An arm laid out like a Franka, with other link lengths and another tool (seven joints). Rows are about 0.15 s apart.
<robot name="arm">
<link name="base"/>
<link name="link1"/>
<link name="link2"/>
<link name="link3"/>
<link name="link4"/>
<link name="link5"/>
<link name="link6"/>
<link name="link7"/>
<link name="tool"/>
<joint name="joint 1" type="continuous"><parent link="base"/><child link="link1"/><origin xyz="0 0 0.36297"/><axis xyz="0 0 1"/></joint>
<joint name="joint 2" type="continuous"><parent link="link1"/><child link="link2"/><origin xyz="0 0 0" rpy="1.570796 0 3.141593"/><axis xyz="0 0 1"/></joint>
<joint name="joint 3" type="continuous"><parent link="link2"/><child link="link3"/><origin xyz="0 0.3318 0" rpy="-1.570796 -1.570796 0"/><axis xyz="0 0 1"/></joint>
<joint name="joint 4" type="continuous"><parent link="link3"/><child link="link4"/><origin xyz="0 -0.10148 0" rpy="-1.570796 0 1.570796"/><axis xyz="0 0 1"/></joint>
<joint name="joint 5" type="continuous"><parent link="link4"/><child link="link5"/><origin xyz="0.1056 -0.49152 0" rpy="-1.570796 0 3.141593"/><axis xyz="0 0 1"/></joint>
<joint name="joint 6" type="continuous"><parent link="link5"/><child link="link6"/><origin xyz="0 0 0" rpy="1.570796 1.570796 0"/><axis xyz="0 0 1"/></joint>
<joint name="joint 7" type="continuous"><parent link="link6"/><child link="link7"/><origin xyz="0 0.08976 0" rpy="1.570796 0 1.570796"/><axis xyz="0 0 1"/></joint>
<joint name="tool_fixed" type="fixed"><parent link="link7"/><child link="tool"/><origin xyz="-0.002 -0.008 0.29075" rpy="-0.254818 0 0.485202"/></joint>
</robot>
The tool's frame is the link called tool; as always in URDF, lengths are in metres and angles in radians. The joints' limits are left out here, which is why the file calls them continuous.
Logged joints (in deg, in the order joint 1, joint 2, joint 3, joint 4, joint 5, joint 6, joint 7), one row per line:
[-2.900, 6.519, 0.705, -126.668, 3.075, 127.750, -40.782]
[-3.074, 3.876, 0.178, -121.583, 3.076, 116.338, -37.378]
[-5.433, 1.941, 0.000, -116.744, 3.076, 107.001, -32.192]
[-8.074, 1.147, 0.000, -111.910, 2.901, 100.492, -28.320]
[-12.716, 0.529, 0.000, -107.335, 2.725, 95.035, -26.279]
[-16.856, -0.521, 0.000, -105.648, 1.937, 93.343, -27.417]
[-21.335, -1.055, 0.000, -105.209, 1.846, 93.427, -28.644]
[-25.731, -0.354, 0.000, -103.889, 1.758, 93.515, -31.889]
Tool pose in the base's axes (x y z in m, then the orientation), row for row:
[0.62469, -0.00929, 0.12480, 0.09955, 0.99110, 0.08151, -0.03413]
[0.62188, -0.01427, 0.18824, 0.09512, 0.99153, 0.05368, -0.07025]
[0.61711, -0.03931, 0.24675, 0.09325, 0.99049, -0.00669, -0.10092]
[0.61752, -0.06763, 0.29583, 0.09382, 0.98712, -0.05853, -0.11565]
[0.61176, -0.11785, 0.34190, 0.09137, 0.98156, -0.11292, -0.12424]
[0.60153, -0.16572, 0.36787, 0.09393, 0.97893, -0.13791, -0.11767]
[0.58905, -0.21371, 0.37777, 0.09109, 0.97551, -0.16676, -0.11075]
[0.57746, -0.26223, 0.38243, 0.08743, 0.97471, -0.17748, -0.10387]
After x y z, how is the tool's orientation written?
As a quaternion, w x y z.
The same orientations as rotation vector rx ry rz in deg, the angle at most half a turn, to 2 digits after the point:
[167.91, 13.81, -5.78]
[168.42, 9.12, -11.93]
[168.42, -1.14, -17.16]
[167.79, -9.95, -19.66]
[167.09, -19.22, -21.15]
[166.39, -23.44, -20.00]
[166.09, -28.39, -18.86]
[166.31, -30.28, -17.72]

